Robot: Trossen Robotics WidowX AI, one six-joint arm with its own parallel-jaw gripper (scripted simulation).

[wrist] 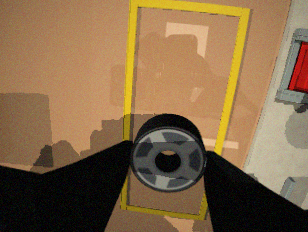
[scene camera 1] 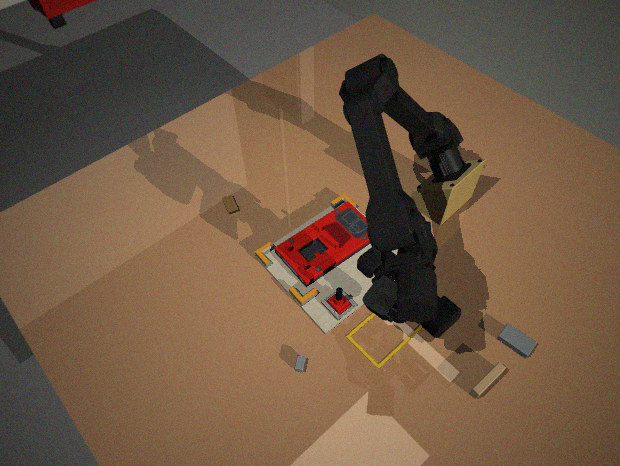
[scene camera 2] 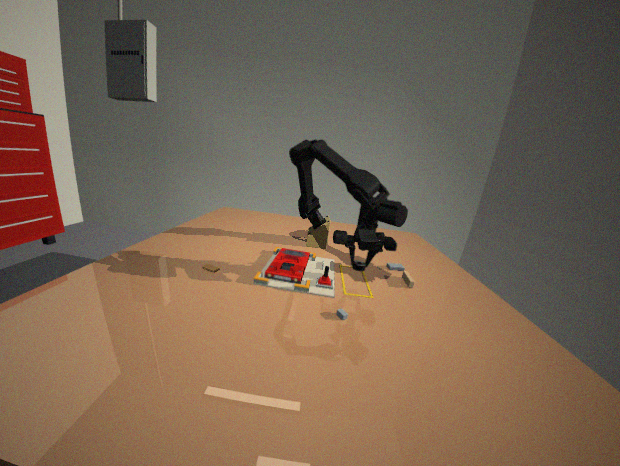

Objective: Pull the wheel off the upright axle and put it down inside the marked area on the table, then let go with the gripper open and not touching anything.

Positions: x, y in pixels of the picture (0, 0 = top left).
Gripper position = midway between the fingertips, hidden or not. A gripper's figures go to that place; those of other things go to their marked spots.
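Labels:
A wheel [wrist: 167, 132] sits 90 mm from the lens, while the gripper [wrist: 168, 153] is 110 mm from the lens.

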